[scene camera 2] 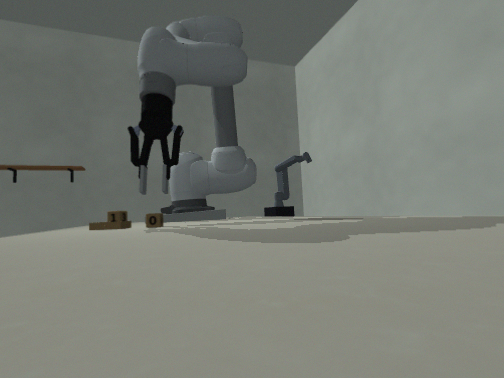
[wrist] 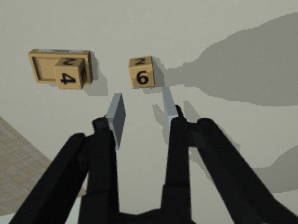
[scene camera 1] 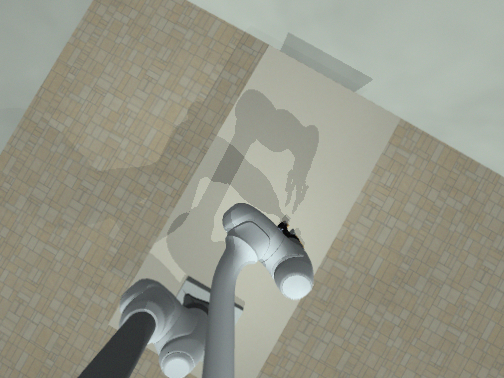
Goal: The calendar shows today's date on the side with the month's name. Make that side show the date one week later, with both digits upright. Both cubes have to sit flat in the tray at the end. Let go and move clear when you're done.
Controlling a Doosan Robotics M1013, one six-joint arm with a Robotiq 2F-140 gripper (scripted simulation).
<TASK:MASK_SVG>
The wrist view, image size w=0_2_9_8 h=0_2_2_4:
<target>my gripper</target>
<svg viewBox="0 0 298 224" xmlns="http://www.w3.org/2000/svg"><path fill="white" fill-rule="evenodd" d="M298 216L274 198L212 119L200 118L197 120L197 123L188 122L182 113L181 107L174 104L169 87L162 87L164 113L169 133L165 184L163 184L160 208L137 215L122 213L119 210L116 150L120 148L126 112L122 93L115 93L107 114L92 121L94 134L85 137L84 133L76 133L69 137L9 224L65 224L87 174L86 195L81 197L77 224L196 224L192 220L189 147L197 148L234 224L298 224Z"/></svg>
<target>cube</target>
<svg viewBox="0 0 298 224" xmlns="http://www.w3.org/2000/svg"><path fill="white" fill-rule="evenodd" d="M151 56L129 60L128 70L133 89L155 86Z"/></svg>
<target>cube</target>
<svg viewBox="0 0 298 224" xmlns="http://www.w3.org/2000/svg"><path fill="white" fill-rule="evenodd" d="M62 57L53 67L58 88L82 90L87 80L85 59Z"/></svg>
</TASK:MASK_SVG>
